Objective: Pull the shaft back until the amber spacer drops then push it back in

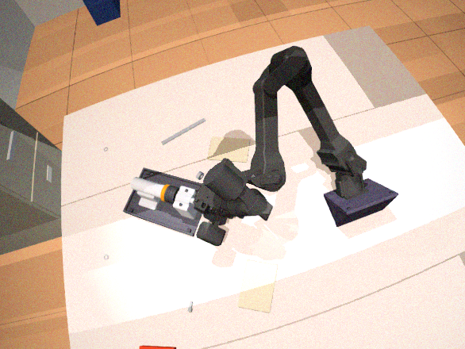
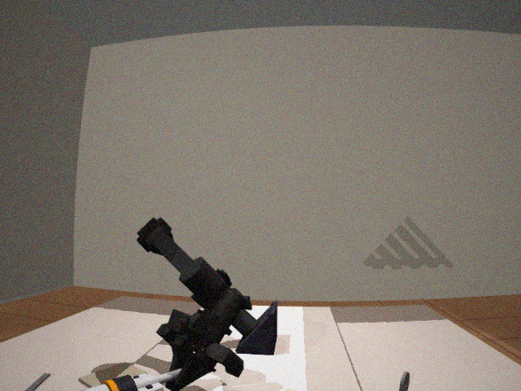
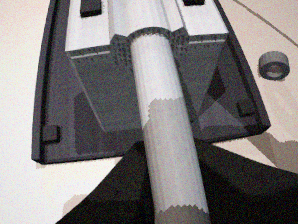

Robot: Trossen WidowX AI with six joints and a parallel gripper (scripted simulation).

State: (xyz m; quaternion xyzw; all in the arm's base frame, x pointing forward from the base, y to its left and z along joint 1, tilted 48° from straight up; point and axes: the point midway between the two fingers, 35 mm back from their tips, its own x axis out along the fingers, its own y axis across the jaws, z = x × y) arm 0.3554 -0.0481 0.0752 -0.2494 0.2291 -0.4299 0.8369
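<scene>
My gripper tip is now 2 cm to the left of the grey shaft, 2 cm below it and 2 cm short of it. Round my gripper tip: black spacer 6 cm ahead, 4 cm to the right, 2 cm above; then thin grey bar 29 cm to the right, 5 cm below; then amber spacer 8 cm ahead, 6 cm to the right, 2 cm above.
</scene>
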